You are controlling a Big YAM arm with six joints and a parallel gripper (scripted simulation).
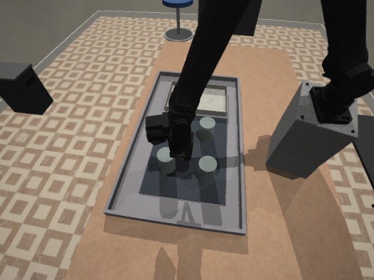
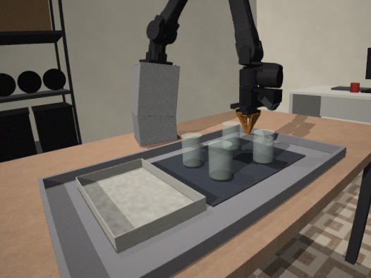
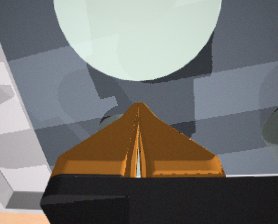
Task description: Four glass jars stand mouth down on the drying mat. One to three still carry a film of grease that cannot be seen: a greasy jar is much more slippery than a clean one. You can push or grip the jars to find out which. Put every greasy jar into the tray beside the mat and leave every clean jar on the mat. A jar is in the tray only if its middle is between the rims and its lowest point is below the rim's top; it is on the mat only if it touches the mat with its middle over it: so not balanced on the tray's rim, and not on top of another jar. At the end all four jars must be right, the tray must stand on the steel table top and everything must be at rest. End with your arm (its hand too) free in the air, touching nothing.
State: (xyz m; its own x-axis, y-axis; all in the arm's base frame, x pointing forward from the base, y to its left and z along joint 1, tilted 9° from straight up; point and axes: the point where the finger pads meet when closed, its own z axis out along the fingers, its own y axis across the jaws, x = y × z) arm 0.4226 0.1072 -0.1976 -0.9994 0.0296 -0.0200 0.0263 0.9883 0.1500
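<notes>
Now: the dark drying mat 8 cm to the right of my hand, 8 cm below it and 1 cm behind it. From my hand the other things lie so: pale tray (40 cm to the right, 7 cm below, 2 cm behind); rimmed steel table top (19 cm to the right, 8 cm below).
</notes>
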